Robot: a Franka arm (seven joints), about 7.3 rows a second.
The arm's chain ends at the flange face. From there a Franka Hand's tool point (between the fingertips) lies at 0.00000 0.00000 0.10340 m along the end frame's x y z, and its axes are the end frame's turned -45 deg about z.
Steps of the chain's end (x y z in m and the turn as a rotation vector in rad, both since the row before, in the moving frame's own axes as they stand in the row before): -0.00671, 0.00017, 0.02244, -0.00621, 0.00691, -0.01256; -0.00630, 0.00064, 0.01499, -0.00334, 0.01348, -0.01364; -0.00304, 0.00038, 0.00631, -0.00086, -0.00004, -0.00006; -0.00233, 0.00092, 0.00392, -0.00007, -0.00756, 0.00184; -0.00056, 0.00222, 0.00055, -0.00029, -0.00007, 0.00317; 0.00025, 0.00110, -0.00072, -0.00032, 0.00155, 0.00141; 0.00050, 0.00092, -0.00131, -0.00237, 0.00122, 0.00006; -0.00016, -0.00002, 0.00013, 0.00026, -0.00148, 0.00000; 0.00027, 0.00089, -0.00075, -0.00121, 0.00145, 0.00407; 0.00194, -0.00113, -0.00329, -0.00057, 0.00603, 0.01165
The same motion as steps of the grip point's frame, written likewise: -0.00481, -0.00367, 0.02244, -0.00928, 0.00049, -0.01256; -0.00416, -0.00278, 0.01498, -0.01189, 0.00717, -0.01364; -0.00248, -0.00182, 0.00631, -0.00058, -0.00064, -0.00006; -0.00286, -0.00155, 0.00392, 0.00530, -0.00540, 0.00184; -0.00199, 0.00119, 0.00055, -0.00016, -0.00025, 0.00317; -0.00051, 0.00109, -0.00072, -0.00132, 0.00087, 0.00141; -0.00038, 0.00127, -0.00131, -0.00254, -0.00081, 0.00006; -0.00019, -0.00025, 0.00013, 0.00123, -0.00086, 0.00000; -0.00042, 0.00101, -0.00075, -0.00188, 0.00017, 0.00407; 0.00257, 0.00106, -0.00329, -0.00467, 0.00386, 0.01165
